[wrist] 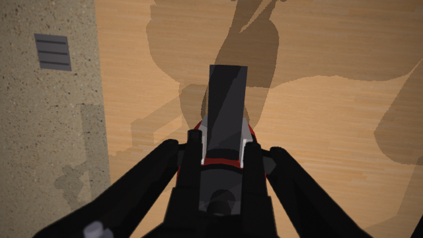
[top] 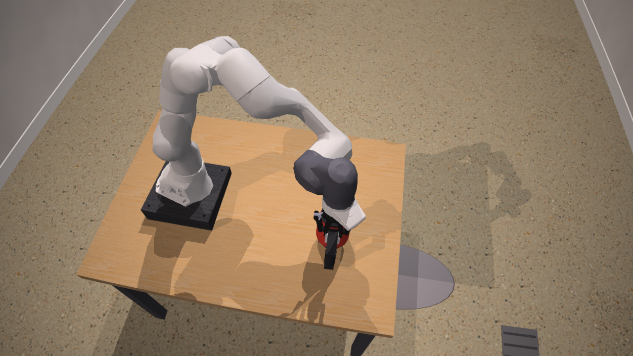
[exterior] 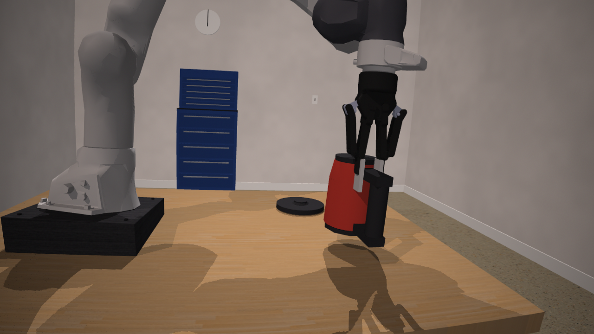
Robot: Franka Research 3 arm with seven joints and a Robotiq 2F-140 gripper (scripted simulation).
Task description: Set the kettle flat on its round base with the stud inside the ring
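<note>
Right now the kettle is 5 cm below my hand and 3 cm to the left of it. The rest, counted from my hand: round black base (36 cm to the left, 17 cm below, 9 cm behind).
</note>
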